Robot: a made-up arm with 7 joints. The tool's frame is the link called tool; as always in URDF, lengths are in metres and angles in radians. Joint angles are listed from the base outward. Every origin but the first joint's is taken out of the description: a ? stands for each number. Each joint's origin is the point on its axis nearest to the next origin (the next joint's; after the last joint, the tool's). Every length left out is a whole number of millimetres.
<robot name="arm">
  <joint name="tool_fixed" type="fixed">
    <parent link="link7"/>
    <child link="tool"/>
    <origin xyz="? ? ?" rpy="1.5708 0 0.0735"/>
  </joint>
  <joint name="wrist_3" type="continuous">
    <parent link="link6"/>
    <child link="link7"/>
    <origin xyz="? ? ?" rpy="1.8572 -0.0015 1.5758"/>
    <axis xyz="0 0 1"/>
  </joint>
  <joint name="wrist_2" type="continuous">
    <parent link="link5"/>
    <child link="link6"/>
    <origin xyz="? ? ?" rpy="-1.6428 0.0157 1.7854"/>
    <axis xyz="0 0 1"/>
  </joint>
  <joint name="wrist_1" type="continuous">
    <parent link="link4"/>
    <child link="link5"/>
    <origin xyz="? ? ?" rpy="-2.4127 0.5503 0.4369"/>
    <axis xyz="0 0 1"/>
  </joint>
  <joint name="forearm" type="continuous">
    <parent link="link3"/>
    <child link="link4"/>
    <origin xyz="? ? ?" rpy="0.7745 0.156 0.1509"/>
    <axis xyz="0 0 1"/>
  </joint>
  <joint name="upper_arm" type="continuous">
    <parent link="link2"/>
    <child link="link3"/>
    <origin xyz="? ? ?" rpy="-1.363 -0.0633 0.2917"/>
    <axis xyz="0 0 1"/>
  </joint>
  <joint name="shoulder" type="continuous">
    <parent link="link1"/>
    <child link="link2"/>
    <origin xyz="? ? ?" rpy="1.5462 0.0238 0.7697"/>
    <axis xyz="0 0 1"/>
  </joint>
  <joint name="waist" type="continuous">
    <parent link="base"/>
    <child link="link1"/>
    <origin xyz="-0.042 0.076 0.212" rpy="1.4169 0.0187 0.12"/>
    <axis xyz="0 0 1"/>
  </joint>
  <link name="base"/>
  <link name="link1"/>
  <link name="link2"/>
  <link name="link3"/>
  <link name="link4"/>
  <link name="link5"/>
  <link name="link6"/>
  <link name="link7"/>
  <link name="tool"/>
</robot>
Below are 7 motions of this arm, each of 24 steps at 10 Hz.
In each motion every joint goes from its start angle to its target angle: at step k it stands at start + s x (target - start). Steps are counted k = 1, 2, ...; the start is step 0. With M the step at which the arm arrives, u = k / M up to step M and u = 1 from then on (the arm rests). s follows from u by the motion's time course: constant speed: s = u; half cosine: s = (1 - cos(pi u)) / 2; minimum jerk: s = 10 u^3 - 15 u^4 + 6 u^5.
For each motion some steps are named. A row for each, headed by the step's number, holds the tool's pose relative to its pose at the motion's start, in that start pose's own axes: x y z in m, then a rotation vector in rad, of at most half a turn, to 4 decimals.
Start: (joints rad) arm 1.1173 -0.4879 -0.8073 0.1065 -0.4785 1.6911 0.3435
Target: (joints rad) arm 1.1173 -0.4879 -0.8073 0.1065 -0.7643 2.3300 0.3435
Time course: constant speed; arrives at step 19
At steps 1, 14, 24:
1: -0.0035 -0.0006 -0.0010 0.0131 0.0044 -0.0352
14: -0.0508 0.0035 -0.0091 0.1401 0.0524 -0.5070
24: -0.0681 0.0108 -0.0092 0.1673 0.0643 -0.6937

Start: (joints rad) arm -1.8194 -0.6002 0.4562 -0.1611 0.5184 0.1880 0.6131
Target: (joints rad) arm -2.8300 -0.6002 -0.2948 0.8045 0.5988 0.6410 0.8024
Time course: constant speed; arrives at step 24
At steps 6, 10, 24:
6: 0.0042 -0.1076 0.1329 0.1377 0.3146 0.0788
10: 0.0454 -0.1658 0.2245 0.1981 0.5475 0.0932
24: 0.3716 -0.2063 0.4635 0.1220 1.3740 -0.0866

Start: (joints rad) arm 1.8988 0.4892 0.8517 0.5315 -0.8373 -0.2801 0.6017
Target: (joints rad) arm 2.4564 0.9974 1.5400 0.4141 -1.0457 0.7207 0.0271
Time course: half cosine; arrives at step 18
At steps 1, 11, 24:
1: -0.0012 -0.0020 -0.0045 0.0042 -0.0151 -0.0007
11: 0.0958 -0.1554 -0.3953 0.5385 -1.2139 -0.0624
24: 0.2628 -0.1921 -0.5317 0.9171 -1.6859 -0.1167

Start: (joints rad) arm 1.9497 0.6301 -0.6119 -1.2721 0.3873 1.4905 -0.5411
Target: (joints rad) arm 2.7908 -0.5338 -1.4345 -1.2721 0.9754 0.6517 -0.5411
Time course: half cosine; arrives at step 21
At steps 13, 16, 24:
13: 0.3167 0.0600 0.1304 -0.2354 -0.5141 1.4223
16: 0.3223 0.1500 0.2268 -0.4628 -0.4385 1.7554
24: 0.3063 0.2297 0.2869 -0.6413 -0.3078 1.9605

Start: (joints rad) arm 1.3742 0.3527 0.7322 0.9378 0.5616 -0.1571 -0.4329
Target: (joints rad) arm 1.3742 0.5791 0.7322 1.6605 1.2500 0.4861 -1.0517
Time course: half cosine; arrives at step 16
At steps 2, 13, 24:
2: -0.0048 0.0024 0.0047 -0.0309 -0.0368 -0.0430
13: -0.1048 0.1342 0.0950 -1.0318 -0.7284 -0.8054
24: -0.1094 0.1530 0.1002 -1.1549 -0.7678 -0.8482

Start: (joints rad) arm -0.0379 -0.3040 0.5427 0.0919 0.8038 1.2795 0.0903
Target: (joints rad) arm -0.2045 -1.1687 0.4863 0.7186 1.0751 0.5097 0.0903
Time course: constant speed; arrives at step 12
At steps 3, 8, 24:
3: 0.1110 0.0345 -0.0576 0.0783 0.0264 0.2569
8: 0.2691 0.1506 -0.1397 0.1906 0.0679 0.6920
24: 0.3574 0.2842 -0.1885 0.2675 0.0962 1.0472

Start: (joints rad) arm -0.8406 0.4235 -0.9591 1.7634 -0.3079 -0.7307 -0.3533
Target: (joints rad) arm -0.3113 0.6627 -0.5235 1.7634 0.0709 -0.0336 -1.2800
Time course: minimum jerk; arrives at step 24
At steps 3, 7, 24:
3: -0.0041 -0.0048 0.0039 0.0045 -0.0236 -0.0092
7: -0.0405 -0.0474 0.0328 0.0390 -0.2205 -0.0936
24: -0.3107 -0.3240 0.0275 -0.0024 -1.2399 -0.8562

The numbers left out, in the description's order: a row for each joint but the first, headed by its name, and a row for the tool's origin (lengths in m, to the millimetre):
tool: 0.027 0.024 0
wrist_3: -0.094 0.002 0
wrist_2: -0.019 0.02 0
wrist_1: -0.059 0.02 0
forearm: -0.244 0.413 0
upper_arm: -0.01 0.142 0
shoulder: 0.016 -0.057 0

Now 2 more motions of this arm.
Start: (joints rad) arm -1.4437 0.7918 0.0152 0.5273 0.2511 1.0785 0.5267
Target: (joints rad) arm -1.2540 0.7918 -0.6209 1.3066 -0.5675 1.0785 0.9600
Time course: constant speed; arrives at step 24
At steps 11, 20, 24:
11: -0.0078 0.1092 0.0470 0.3427 0.6581 -0.1601
20: -0.0049 0.2247 0.0863 0.6893 1.1042 -0.2539
24: 0.0011 0.2814 0.1020 0.8643 1.2684 -0.2754

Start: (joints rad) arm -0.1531 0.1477 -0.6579 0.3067 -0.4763 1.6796 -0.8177
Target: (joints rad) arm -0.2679 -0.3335 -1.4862 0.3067 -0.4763 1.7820 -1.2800
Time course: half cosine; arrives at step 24
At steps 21, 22, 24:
21: -0.1909 0.4205 0.4355 -0.4670 -1.2420 0.6129
22: -0.2022 0.4292 0.4402 -0.4759 -1.2701 0.6266
24: -0.2115 0.4362 0.4439 -0.4832 -1.2929 0.6377

